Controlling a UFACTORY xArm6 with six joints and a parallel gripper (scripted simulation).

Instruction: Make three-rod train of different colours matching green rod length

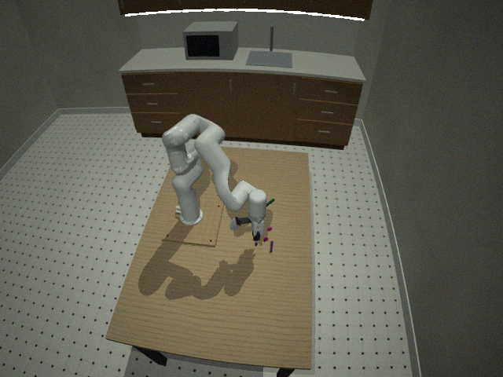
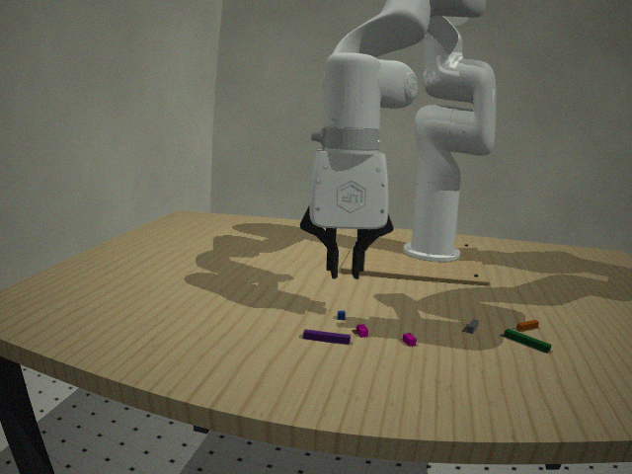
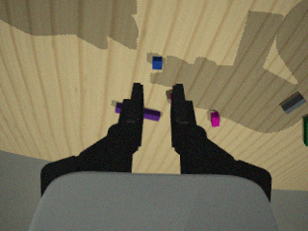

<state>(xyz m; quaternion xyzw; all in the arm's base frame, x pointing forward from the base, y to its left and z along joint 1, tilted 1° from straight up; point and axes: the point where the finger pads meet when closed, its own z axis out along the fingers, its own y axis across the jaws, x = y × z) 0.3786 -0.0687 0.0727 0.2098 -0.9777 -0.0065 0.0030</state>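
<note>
Now: hand 8 cm above the blue rod. Round my hand: purple rod (8 cm ahead, 1 cm to the left, 8 cm below); then grey rod (3 cm behind, 19 cm to the left, 8 cm below); then green rod (28 cm to the left, 8 cm below).
</note>
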